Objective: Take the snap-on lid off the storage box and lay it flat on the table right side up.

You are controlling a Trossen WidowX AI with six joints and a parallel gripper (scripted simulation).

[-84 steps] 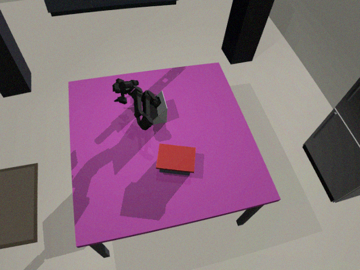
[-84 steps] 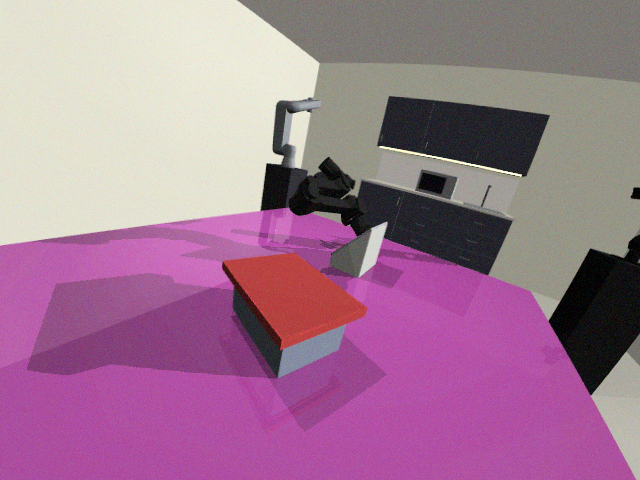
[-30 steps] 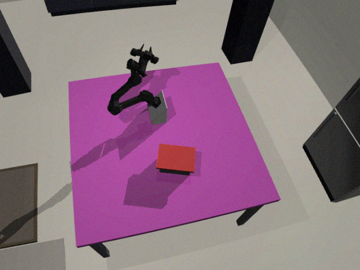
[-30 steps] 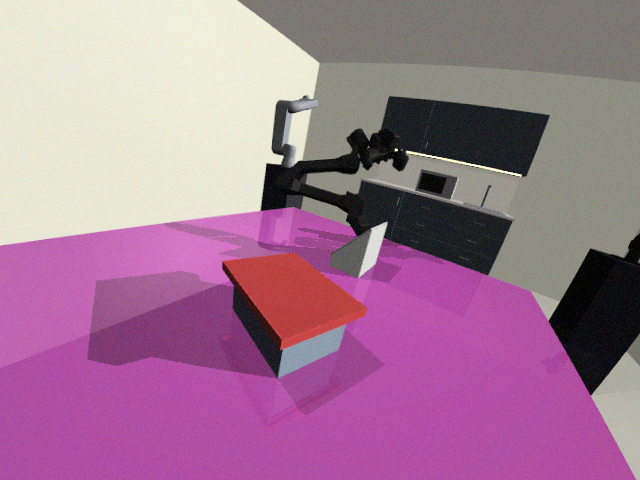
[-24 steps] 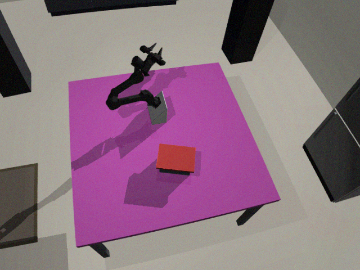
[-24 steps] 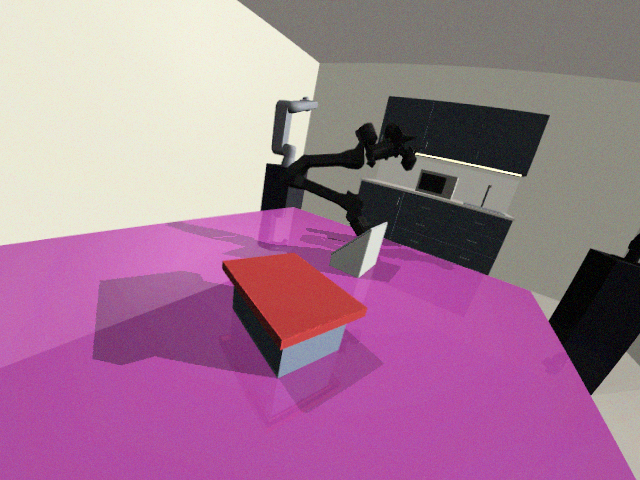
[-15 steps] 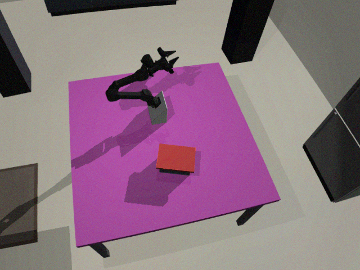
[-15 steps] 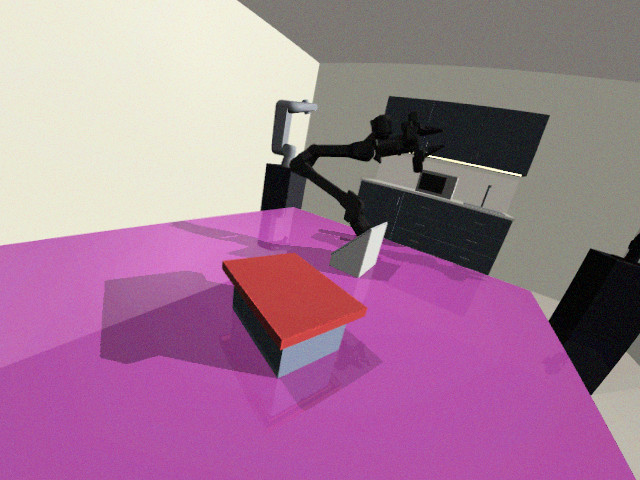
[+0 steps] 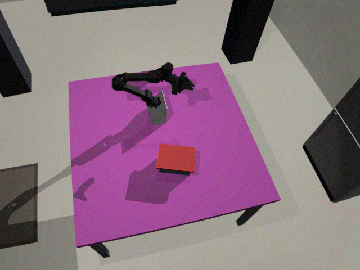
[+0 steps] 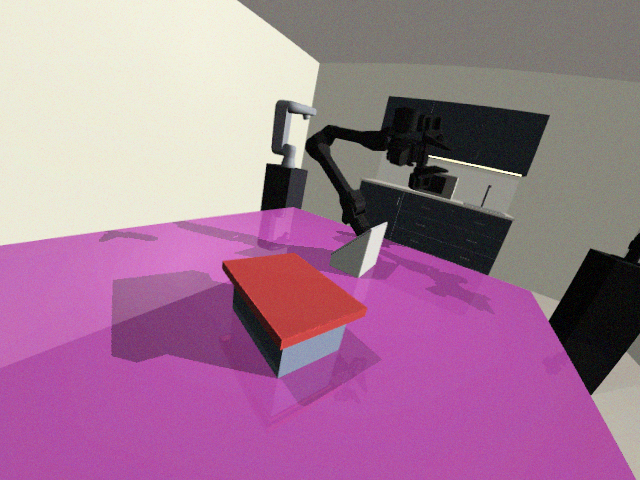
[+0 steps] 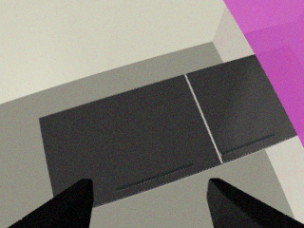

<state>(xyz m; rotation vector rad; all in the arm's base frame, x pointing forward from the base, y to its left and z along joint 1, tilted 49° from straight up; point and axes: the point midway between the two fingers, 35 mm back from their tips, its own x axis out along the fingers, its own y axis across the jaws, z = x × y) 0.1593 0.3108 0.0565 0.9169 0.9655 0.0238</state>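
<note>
The red lid lies 300 mm ahead of my gripper tip, 290 mm below it and 190 mm to the right of it. Round my gripper tip: grey-blue storage box (340 mm below, 300 mm ahead, 190 mm to the right).
</note>
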